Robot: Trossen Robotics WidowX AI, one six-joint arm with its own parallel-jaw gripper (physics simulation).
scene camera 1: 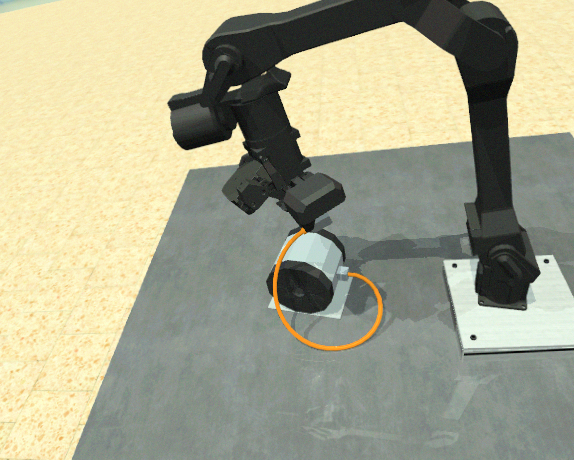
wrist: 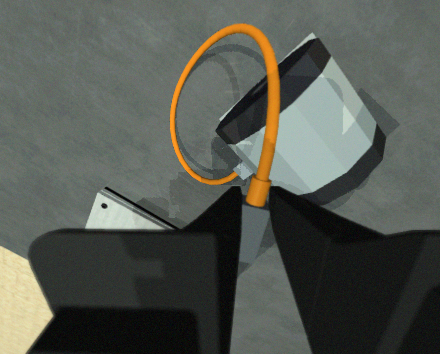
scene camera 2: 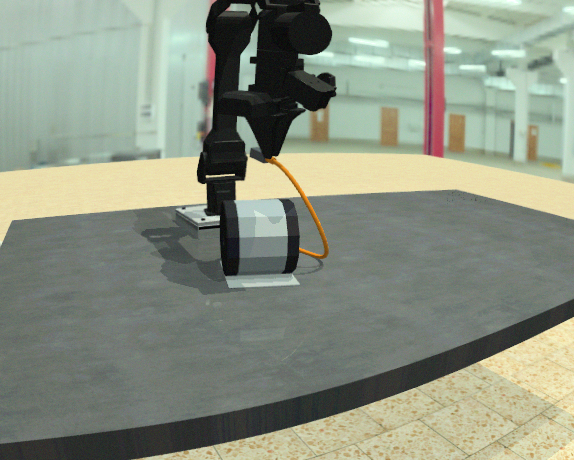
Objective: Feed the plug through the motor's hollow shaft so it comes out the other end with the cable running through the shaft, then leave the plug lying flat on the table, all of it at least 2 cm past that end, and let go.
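Places are measured from the arm's base along level axes (x left, y back, z up), in centimetres.
Where they show: gripper, fingertip midpoint: (scene camera 1: pixel 307 228) (wrist: pixel 254 195) (scene camera 2: pixel 271 157); arm's base, origin of the base link: (scene camera 1: pixel 501 291).
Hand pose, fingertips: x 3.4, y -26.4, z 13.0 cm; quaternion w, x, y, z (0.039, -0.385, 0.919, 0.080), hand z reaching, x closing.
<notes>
Each offset is from my fingertips to the top centre of the thing. "spot": to the spot under its first point. Level surfaces: height alone.
The motor @[dz -5.8, dx -2.3, dy -1.9 cm] (scene camera 1: pixel 312 252) (scene camera 2: pixel 262 237) (wrist: pixel 325 135) is a pale cylinder with black end rims, lying on its side on a thin white plate @[dz -15.8, dx -2.3, dy -2.2 cm] (scene camera 2: pixel 262 282). In scene camera 1 its near end face shows the dark shaft hole @[spot: dz -11.8, dx +1.5, dy -2.7 cm] (scene camera 1: pixel 298 291). My gripper (scene camera 1: pixel 308 229) (scene camera 2: pixel 270 157) (wrist: pixel 254 195) is shut on the grey plug @[dz +1.3, dx -1.2, dy +1.5 cm] (scene camera 1: pixel 324 222) (scene camera 2: pixel 257 154) (wrist: pixel 254 230), above the motor and apart from it. The plug points away from the cable. The orange cable (scene camera 1: pixel 332 347) (scene camera 2: pixel 310 212) (wrist: pixel 172 120) loops outside the motor from the plug to a small block @[spot: dz -10.0, dx -1.4, dy +3.7 cm] (scene camera 1: pixel 342 273) (wrist: pixel 243 170) on its side.
The dark grey table top @[dz -16.0 cm] (scene camera 1: pixel 200 375) (scene camera 2: pixel 150 350) bears the motor. The arm's white base plate (scene camera 1: pixel 460 320) (scene camera 2: pixel 187 216) (wrist: pixel 107 215) lies to the right in scene camera 1. The arm reaches over the table from there. The table's front edge (scene camera 2: pixel 300 400) shows in scene camera 2.
</notes>
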